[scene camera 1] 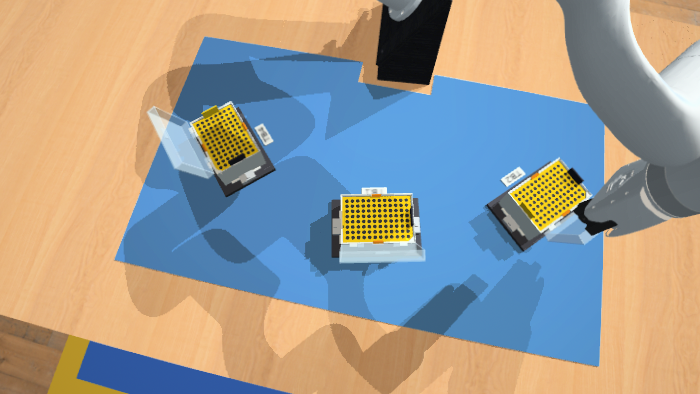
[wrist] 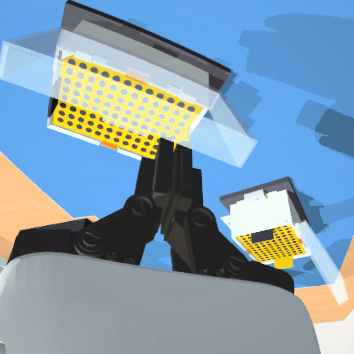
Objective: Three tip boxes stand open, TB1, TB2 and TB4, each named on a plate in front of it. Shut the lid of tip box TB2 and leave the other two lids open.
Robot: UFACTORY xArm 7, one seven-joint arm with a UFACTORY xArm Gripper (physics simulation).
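Places are measured from the arm's base along level axes (x right, y ahead, z up), in metres.
Where they show: gripper, fingertip midpoint: (scene camera 1: pixel 582 214) (wrist: pixel 168 158).
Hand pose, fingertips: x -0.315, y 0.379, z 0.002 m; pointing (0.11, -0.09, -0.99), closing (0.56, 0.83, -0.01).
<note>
After its pixels a point has its place.
Tip box TB2 (scene camera 1: pixel 550 195) @(x -0.299, y 0.321, z -0.080 m) (wrist: pixel 90 127) @(x -0.292, y 0.286, z -0.079 m) stands at the right of the mat. Its clear lid (scene camera 1: pixel 567 235) @(x -0.301, y 0.409, z -0.016 m) (wrist: pixel 225 137) @(x -0.325, y 0.411, z 0.006 m) is open, raised along one long side. My gripper (scene camera 1: pixel 580 212) @(x -0.315, y 0.379, z 0.002 m) (wrist: pixel 168 158) @(x -0.315, y 0.379, z 0.002 m) is shut and empty, its tips at the lid's free edge; contact cannot be told. The TB2 plate (scene camera 1: pixel 513 176) @(x -0.250, y 0.272, z -0.135 m) lies beside the box. TB4 (scene camera 1: pixel 227 140) @(x 0.271, y 0.333, z -0.079 m) at the left has its lid (scene camera 1: pixel 181 147) @(x 0.328, y 0.377, z -0.041 m) open. The middle box (scene camera 1: pixel 377 217) @(x -0.017, y 0.419, z -0.080 m), TB1 by elimination, has its lid (scene camera 1: pixel 382 253) @(x -0.034, y 0.498, z 0.016 m) open; its plate is hard to read. It appears to be the smaller box (wrist: pixel 272 243) @(x -0.021, y 0.421, z -0.080 m) in the wrist view.
The boxes stand on a blue mat (scene camera 1: pixel 450 135) @(x -0.124, y 0.211, z -0.137 m) on a wooden table (scene camera 1: pixel 75 125) @(x 0.620, y 0.334, z -0.139 m). A black block (scene camera 1: pixel 407 50) @(x -0.012, y 0.108, z -0.040 m) stands at the mat's notch at the back. The grey arm (scene camera 1: pixel 615 100) @(x -0.198, y 0.393, z 0.293 m) hangs over the right side. Shadows cross the mat.
</note>
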